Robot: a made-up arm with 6 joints.
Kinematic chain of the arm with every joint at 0, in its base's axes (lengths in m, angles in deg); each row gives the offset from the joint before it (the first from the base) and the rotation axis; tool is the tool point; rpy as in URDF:
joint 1: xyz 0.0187 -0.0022 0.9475 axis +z
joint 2: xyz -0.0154 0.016 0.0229 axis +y
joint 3: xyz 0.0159 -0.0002 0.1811 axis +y
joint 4: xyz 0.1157 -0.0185 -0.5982 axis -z
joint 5: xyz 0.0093 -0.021 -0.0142 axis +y
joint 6: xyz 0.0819 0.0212 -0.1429 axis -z
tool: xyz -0.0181 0.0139 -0.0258 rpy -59.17 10.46 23
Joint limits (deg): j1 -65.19..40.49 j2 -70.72..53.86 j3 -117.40..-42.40 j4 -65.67..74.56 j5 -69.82..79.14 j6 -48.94..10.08
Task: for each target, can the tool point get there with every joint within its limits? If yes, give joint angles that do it. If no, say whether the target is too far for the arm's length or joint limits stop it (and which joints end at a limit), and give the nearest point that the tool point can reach.
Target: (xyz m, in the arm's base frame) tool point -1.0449 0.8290 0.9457
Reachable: no: too far | nearest point -0.4312 0.3494 1.6039 | short by 1.020 m
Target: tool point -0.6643 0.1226 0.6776
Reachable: no: joint limits stop it (at a limit: joint 1, joint 2, joint 3, joint 5) | nearest point -0.0712 -0.0582 0.3736 | short by 0.691 m
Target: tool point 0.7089 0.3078 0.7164
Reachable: yes | joints 19.56 26.90 -70.27 -28.91 -15.06 -10.42
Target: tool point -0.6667 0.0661 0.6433
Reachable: no: joint limits stop it (at a limit: joint 1, joint 2, joint 3, joint 5) | nearest point -0.0746 -0.0683 0.3721 | short by 0.665 m
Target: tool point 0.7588 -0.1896 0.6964
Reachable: yes | joints -15.03 28.25 -77.50 -7.26 21.35 -3.56
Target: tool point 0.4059 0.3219 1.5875
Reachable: yes | joints 27.04 -27.30 -81.18 -38.90 -44.75 -12.56
